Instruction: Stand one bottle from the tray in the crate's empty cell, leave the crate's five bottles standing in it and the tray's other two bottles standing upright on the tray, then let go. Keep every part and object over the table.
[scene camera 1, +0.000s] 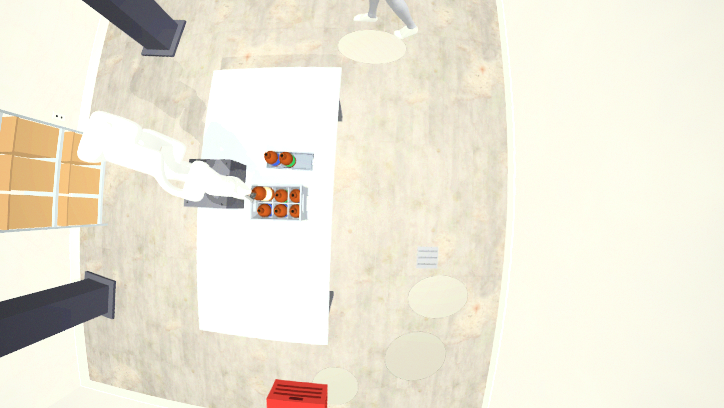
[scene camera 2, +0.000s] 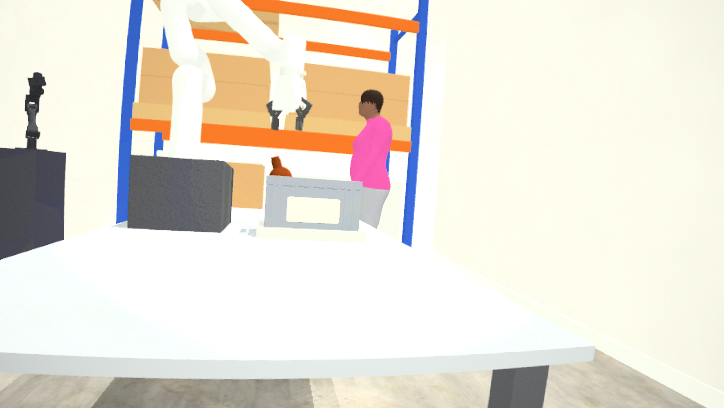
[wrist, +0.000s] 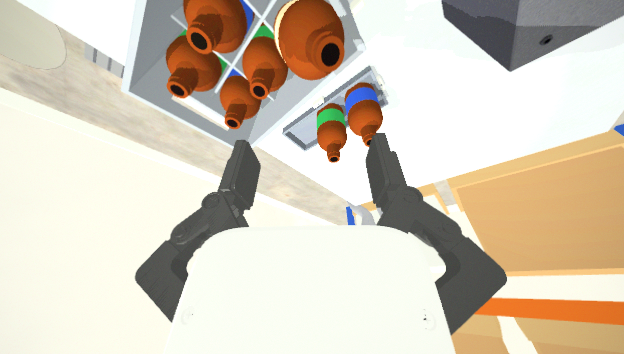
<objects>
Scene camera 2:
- my gripper: 286, 130
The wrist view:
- my gripper: 310, 149
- blue-labelled bottle: 365, 117
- green-labelled bottle: 331, 129
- blue-labelled bottle: 235, 96
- green-labelled bottle: 263, 66
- green-labelled bottle: 191, 71
</objects>
